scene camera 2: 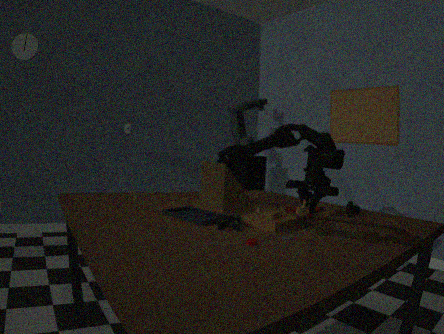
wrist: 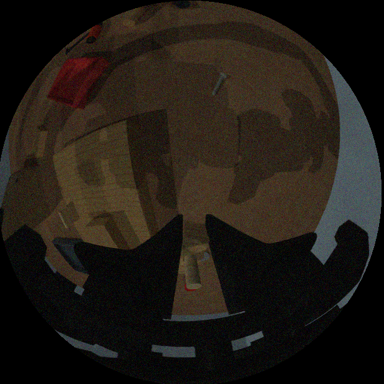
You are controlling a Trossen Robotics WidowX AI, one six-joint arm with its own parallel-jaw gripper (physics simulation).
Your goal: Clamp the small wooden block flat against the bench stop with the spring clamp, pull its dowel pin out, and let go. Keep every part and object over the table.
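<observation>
My gripper points down and is shut on the small wooden block. The pale dowel pin sticks out of the block, between the fingers in the wrist view. The bench stop's wooden board lies beside the block, to the left in the wrist view. The block is close to the board's right end in the scene view; whether they touch is too dark to tell. A dark object, possibly the spring clamp, lies left of the board, by the blue mat's end.
The blue mat lies left of the board. A tall wooden block stands behind the mat. A red box and a grey bolt lie on the table. A small red item lies in front; a dark object is at the right.
</observation>
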